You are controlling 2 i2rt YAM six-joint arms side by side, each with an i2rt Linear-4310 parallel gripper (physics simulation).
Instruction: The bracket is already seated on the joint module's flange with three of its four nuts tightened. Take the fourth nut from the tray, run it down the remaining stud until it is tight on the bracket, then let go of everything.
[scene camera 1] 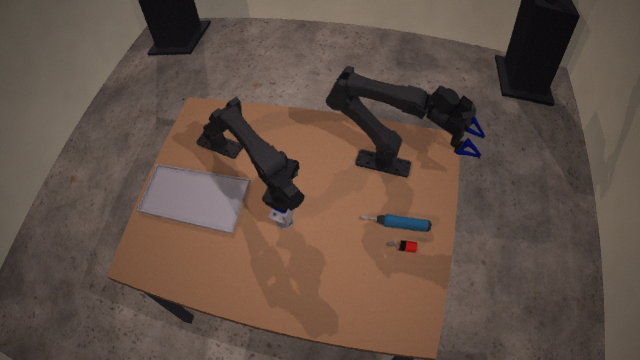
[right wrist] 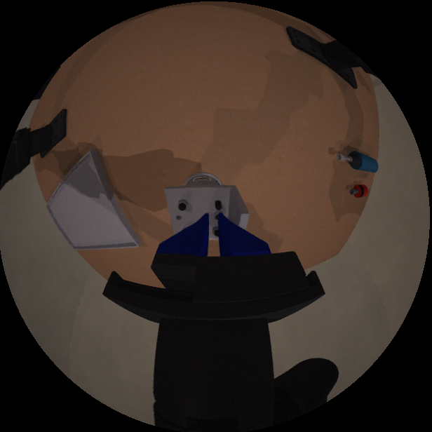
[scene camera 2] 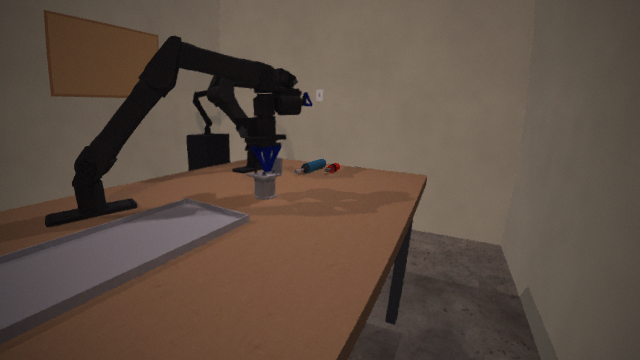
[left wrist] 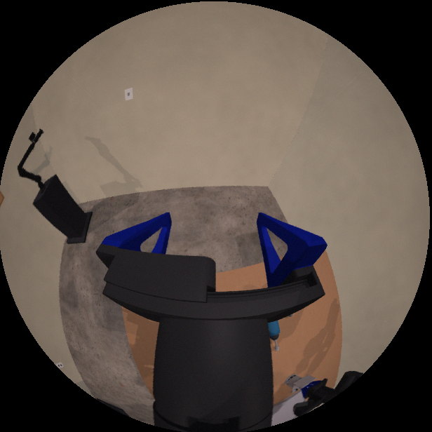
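Where they show: left gripper, fingertip midpoint: (scene camera 1: 482, 146) (scene camera 2: 305, 106); right gripper, fingertip midpoint: (scene camera 1: 285, 212) (scene camera 2: 267, 171); left arm's base at its link origin: (scene camera 1: 383, 163) (scene camera 2: 254, 168); right arm's base at its link origin: (scene camera 1: 219, 144) (scene camera 2: 94, 213).
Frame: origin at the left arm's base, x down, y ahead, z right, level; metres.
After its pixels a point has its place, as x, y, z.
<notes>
The grey bracket (scene camera 1: 274, 216) @(-0.067, 0.344, 0.283) (scene camera 2: 257, 175) @(-0.067, 0.325, 0.297) (right wrist: 196, 210) sits on the pale round joint module (scene camera 2: 265, 188) @(-0.031, 0.342, 0.285) (right wrist: 203, 178). In the right wrist view, dark nuts or stud ends show on its plate: one at the left (right wrist: 182, 205) and others along the right side (right wrist: 218, 205) (right wrist: 216, 231). My right gripper (scene camera 2: 267, 171) @(-0.071, 0.320, 0.252) (right wrist: 213, 217) is shut, its tips low over the bracket's right side and partly covering a dark piece there; no held nut can be made out. My left gripper (scene camera 1: 482, 146) @(-0.280, 0.037, -0.322) (left wrist: 213, 216) is open and empty, beyond the table's right edge. No nut is discernible in the tray (scene camera 1: 190, 200) @(-0.004, 0.351, 0.636) (scene camera 2: 100, 260) @(-0.004, 0.363, 0.696) (right wrist: 90, 215).
A blue-handled tool (scene camera 1: 406, 223) @(-0.038, 0.236, -0.135) (scene camera 2: 314, 166) @(-0.025, 0.249, -0.097) (right wrist: 364, 162) and a small red-and-black tool (scene camera 1: 409, 246) @(-0.032, 0.312, -0.164) (scene camera 2: 334, 168) @(-0.020, 0.323, -0.134) (right wrist: 359, 191) lie on the table's right part in scene camera 1. The tray lies left of the bracket there. Two black pedestals (scene camera 1: 172, 25) (scene camera 1: 540, 50) stand behind the table.
</notes>
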